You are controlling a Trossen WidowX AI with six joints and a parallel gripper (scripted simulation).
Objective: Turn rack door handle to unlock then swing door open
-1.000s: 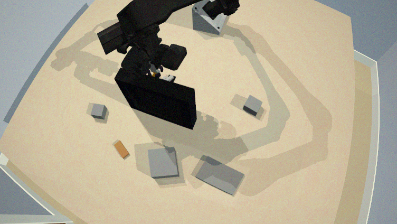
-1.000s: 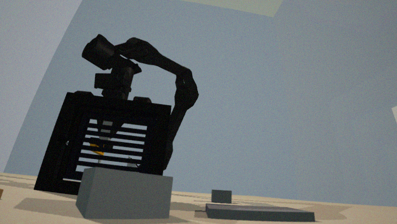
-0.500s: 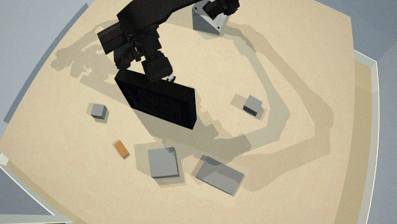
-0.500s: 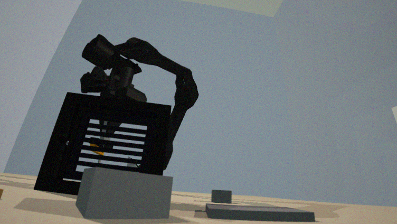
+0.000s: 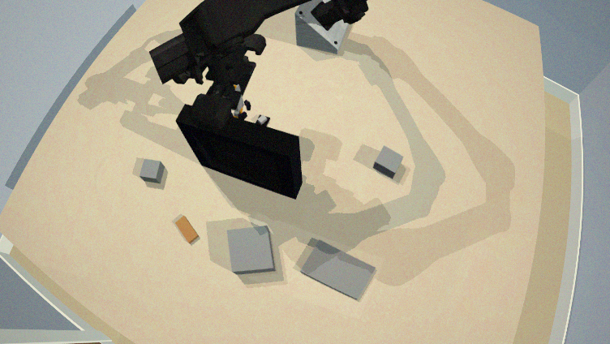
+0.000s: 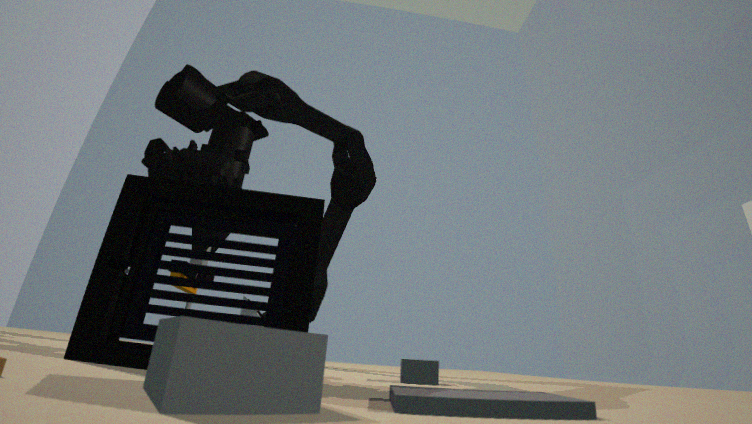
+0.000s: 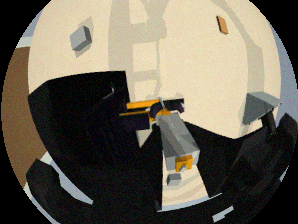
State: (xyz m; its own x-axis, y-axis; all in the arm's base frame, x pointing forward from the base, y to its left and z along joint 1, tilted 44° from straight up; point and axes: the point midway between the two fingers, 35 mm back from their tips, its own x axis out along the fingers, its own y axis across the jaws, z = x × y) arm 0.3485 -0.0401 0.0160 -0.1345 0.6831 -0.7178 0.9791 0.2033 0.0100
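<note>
Now: the upright grey handle 10 mm to the left of my gripper tip and 20 mm below it. The rest, counted from my gripper tip: grey box (210 mm ahead, 130 mm to the left, 100 mm below); then flat grey slab (170 mm ahead, 280 mm to the left, 120 mm below).
</note>
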